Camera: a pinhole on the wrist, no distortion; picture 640 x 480 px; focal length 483.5 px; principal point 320.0 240.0 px. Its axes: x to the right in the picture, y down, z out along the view. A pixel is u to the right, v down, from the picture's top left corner.
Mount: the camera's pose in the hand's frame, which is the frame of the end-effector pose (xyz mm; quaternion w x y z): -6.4 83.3 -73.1 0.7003 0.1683 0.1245 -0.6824
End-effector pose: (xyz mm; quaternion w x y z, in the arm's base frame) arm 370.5 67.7 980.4 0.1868 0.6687 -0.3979 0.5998
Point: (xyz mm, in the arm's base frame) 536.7 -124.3 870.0
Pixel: 206.6 207.1
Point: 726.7 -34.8 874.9
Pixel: 398.0 187.9
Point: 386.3 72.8 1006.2
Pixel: 615.7 384.3
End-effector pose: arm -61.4 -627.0 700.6 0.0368 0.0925 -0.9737 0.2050
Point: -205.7 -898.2 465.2
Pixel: 355.1 448.2
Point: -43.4 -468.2 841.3
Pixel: behind the camera
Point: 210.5 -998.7 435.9
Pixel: 438.8 71.3
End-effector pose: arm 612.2 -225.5 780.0 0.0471 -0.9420 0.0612 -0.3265
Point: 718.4 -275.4 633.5
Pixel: 159.5 287.4
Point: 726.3 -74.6 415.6
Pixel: 316.4 118.4
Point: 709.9 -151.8 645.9
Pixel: 382.2 247.3
